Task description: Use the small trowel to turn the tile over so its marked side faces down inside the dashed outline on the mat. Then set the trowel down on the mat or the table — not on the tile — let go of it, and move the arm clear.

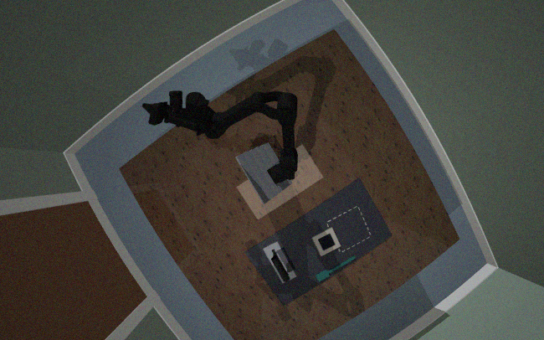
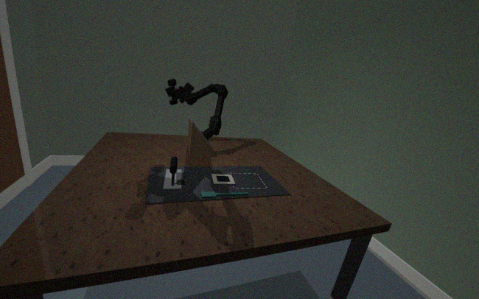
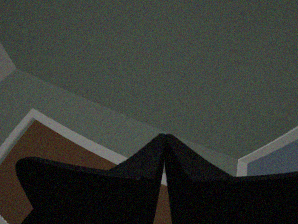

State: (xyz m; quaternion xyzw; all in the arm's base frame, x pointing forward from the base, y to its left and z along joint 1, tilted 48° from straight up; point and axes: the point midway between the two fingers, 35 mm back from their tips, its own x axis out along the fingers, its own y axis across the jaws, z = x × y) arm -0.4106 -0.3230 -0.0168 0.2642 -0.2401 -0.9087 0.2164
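The trowel lies 82 cm ahead of my gripper tip, 32 cm below it and 5 cm to the left of it. Round my gripper tip: pale square tile 83 cm ahead, 36 cm below, 29 cm to the left; teal bar 97 cm ahead, 36 cm below, 24 cm to the left; dark mat 83 cm ahead, 38 cm below, 26 cm to the left.
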